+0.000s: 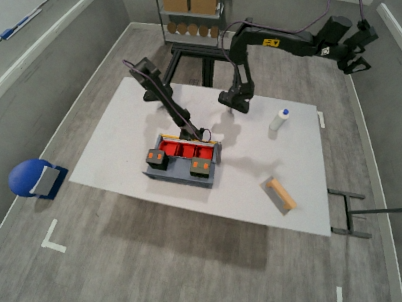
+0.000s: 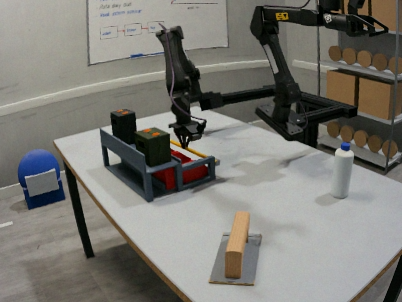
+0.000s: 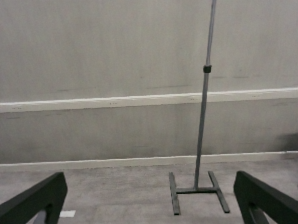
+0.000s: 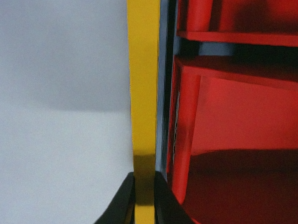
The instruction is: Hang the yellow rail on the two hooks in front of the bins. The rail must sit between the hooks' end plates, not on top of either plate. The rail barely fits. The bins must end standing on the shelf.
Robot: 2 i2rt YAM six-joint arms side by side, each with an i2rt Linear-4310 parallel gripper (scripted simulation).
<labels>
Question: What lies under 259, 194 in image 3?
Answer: The left gripper.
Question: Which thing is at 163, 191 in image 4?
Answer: The right gripper.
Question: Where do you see a blue-grey shelf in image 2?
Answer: At 147, 189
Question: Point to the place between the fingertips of the left gripper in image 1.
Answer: At 367, 59
</labels>
